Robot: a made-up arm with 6 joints.
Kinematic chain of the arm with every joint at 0, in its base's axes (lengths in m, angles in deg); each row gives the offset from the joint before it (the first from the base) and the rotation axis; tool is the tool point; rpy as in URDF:
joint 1: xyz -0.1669 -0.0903 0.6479 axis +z
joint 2: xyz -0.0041 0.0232 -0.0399 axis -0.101 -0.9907 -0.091
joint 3: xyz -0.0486 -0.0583 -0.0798 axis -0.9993 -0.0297 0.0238
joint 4: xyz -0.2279 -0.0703 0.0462 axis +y
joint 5: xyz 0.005 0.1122 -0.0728 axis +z
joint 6: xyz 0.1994 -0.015 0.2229 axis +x
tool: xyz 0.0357 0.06 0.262 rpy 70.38 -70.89 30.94
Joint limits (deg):
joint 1: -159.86..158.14
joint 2: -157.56..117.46
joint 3: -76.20..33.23
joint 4: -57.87..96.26
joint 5: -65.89..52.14
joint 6: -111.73..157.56
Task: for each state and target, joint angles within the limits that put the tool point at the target. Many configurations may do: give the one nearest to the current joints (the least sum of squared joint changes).
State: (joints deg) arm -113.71 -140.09 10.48 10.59 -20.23 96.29
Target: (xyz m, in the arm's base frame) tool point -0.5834 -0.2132 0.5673
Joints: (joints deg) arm -109.16 -133.36 8.39 3.43 -35.23 96.80
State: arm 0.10 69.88 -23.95 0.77 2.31 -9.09
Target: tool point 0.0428 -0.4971 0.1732
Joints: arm 46.04 114.25 -52.95 -39.92 -18.36 13.16
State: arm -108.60 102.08 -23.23 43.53 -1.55 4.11
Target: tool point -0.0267 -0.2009 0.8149
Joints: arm -88.52 117.46 -12.99 85.09 13.21 -9.45
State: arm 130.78 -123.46 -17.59 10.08 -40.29 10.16
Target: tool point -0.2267 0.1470 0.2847
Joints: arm 136.70 -149.44 -6.93 1.61 -34.14 6.62
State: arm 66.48 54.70 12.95 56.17 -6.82 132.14
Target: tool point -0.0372 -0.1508 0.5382
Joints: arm 46.60 36.55 21.53 11.94 18.33 147.25
